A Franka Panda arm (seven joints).
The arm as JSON. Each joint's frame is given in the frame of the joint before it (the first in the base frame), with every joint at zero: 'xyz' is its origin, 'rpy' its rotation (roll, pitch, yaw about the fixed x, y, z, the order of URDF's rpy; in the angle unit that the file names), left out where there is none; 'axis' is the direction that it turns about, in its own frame. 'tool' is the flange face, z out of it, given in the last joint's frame.
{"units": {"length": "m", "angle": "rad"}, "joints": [
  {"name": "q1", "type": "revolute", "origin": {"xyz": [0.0, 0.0, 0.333]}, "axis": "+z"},
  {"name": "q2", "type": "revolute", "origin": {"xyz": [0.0, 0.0, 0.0]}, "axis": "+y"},
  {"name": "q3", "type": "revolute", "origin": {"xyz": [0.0, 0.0, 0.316]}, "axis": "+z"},
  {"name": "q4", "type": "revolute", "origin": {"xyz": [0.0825, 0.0, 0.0]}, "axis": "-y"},
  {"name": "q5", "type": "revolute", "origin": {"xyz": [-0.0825, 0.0, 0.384]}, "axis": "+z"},
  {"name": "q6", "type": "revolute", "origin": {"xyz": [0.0, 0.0, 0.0]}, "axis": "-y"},
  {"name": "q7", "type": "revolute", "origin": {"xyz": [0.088, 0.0, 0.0]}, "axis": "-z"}
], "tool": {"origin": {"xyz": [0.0, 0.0, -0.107], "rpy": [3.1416, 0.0, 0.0]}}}
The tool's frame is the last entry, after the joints.
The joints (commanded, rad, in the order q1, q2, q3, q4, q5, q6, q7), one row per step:
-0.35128 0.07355 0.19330 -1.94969 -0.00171 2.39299 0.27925
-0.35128 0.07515 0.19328 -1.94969 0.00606 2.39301 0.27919
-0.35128 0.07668 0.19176 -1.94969 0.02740 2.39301 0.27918
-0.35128 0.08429 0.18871 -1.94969 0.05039 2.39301 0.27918
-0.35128 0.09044 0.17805 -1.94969 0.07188 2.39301 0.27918
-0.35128 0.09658 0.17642 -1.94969 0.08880 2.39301 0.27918
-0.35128 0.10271 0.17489 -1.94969 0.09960 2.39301 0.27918
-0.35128 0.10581 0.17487 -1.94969 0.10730 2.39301 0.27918
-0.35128 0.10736 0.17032 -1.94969 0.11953 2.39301 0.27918
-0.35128 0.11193 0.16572 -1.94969 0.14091 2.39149 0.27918
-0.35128 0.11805 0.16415 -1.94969 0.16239 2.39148 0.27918
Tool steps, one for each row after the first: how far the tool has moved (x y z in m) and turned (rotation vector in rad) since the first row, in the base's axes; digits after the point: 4 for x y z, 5 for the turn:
0.0002 0.0000 -0.0010 0.00743 0.00043 -0.00336
0.0003 -0.0008 -0.0019 0.02682 -0.00101 -0.01420
0.0011 -0.0028 -0.0064 0.04955 0.00304 -0.02747
0.0009 -0.0092 -0.0102 0.06974 0.00583 -0.04776
0.0015 -0.0103 -0.0139 0.08653 0.00923 -0.05713
0.0022 -0.0114 -0.0176 0.09787 0.01348 -0.06374
0.0025 -0.0115 -0.0195 0.10563 0.01533 -0.06736
0.0023 -0.0141 -0.0204 0.11646 0.01494 -0.07748
0.0023 -0.0168 -0.0234 0.13654 0.01753 -0.09185
0.0028 -0.0178 -0.0271 0.15710 0.02015 -0.10356

